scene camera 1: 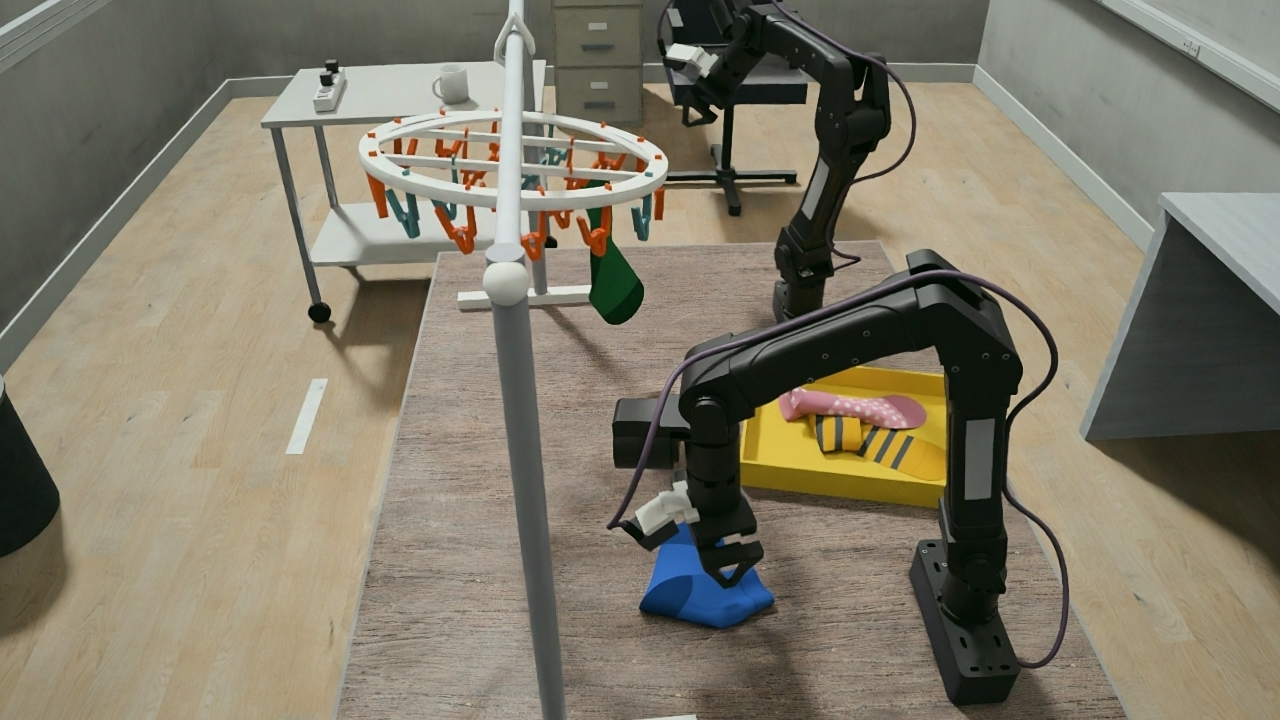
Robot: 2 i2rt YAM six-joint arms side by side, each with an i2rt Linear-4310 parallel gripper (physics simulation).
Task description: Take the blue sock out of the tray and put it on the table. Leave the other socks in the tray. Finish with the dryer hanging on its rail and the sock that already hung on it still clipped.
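The blue sock (684, 591) lies bunched on the table (447, 537), outside the yellow tray (832, 481). My left gripper (741, 565) is open just above the blue sock and hides part of it. A pink sock with white dots (850, 408) and a yellow sock with dark stripes (899, 451) lie in the tray. The round white dryer (617, 192) hangs at the rail (509, 116), and a green sock (615, 284) hangs from it; its clip is hard to make out. My right gripper (699, 113) is open, raised at the back, away from the socks.
The rail's grey post (528, 537) stands left of the blue sock. Orange and teal clips hang around the dryer. My left arm reaches over the tray's near left part. A white side table (295, 98) with a mug (451, 84) stands behind at the left.
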